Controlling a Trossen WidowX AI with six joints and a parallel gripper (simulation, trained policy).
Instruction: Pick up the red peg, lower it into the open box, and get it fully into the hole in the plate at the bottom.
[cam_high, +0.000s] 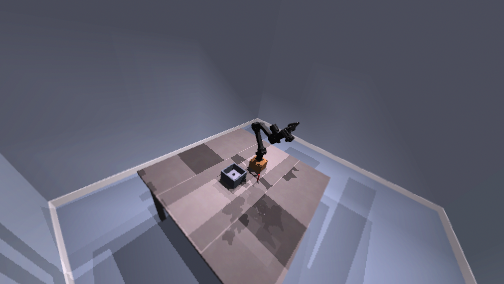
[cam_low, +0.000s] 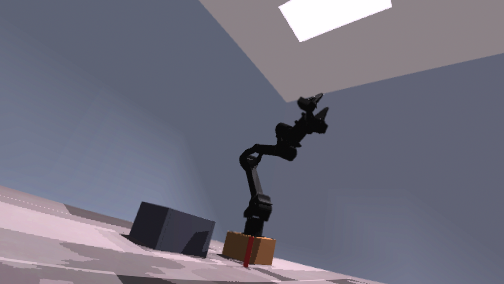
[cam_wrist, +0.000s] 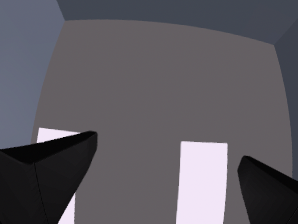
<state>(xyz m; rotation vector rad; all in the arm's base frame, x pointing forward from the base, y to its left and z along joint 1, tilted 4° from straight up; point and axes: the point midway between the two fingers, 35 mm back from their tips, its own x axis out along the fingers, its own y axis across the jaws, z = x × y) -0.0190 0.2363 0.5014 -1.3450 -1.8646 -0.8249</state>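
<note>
The red peg lies 57 cm below my gripper tip, 13 cm ahead of it and 11 cm to the right of it. Round my gripper tip: dark box 59 cm below, 31 cm ahead, 25 cm to the right; pale plate 57 cm below, 31 cm ahead, 25 cm to the right.
</note>
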